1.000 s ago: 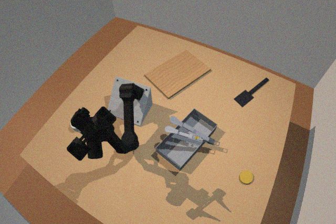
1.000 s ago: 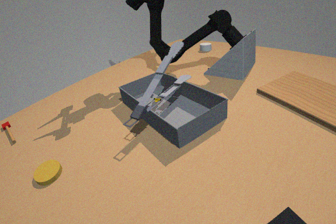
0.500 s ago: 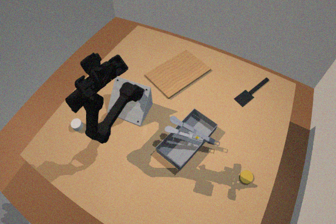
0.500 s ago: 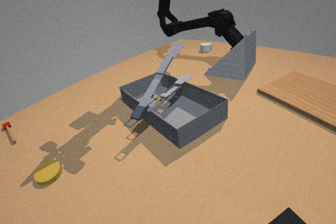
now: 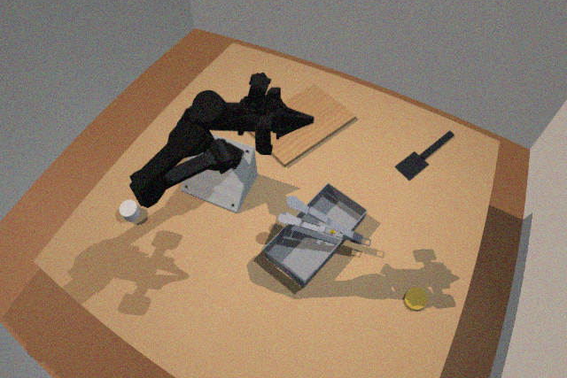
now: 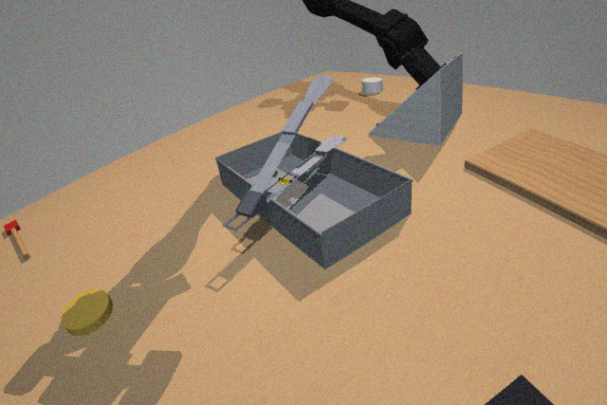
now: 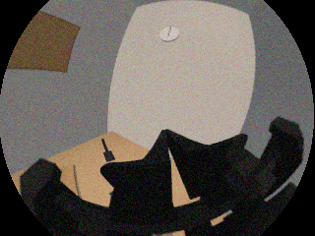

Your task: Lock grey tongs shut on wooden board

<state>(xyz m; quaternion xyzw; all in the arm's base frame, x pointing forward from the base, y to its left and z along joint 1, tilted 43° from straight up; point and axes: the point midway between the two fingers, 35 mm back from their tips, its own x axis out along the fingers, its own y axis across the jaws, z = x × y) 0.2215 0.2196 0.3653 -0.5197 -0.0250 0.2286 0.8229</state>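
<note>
The grey roasting tin lies 4 cm ahead of my gripper tip, 1 cm to the left of it and 48 cm below it. Round my gripper tip: wooden board 23 cm behind, 40 cm to the left, 50 cm below; yellow disc 40 cm ahead, 4 cm to the right, 50 cm below; black spatula 25 cm ahead, 49 cm to the left, 51 cm below.
</note>
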